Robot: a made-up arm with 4 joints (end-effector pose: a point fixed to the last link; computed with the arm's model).
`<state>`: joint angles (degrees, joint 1 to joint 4).
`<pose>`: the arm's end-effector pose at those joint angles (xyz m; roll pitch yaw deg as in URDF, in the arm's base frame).
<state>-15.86 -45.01 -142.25 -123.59</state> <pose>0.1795 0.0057 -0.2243 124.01 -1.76 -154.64</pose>
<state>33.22 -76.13 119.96 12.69</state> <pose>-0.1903 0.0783 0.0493 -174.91 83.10 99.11</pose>
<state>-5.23 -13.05 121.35 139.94</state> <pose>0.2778 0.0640 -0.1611 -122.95 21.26 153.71</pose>
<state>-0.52 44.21 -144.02 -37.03</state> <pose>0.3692 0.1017 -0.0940 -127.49 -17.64 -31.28</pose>
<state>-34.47 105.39 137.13 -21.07</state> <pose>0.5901 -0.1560 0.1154 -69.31 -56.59 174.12</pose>
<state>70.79 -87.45 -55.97 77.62</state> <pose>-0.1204 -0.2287 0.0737 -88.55 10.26 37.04</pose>
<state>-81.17 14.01 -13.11 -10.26</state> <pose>0.0086 -0.2843 -0.3713 -15.37 -11.48 -70.97</pose>
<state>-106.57 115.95 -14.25 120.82</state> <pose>-0.0247 -0.6568 0.3092 120.60 33.59 165.78</pose>
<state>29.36 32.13 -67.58 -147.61</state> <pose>0.5157 0.2604 -0.1752 49.35 60.28 -174.98</pose>
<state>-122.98 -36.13 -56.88 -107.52</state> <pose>-0.1310 -0.0873 -0.2921 60.05 27.88 20.90</pose>
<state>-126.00 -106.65 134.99 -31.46</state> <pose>0.2408 -0.0336 0.1764 58.24 67.37 160.49</pose>
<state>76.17 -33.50 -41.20 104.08</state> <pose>-0.1001 -0.0157 -0.3707 -32.63 -41.84 -2.23</pose>
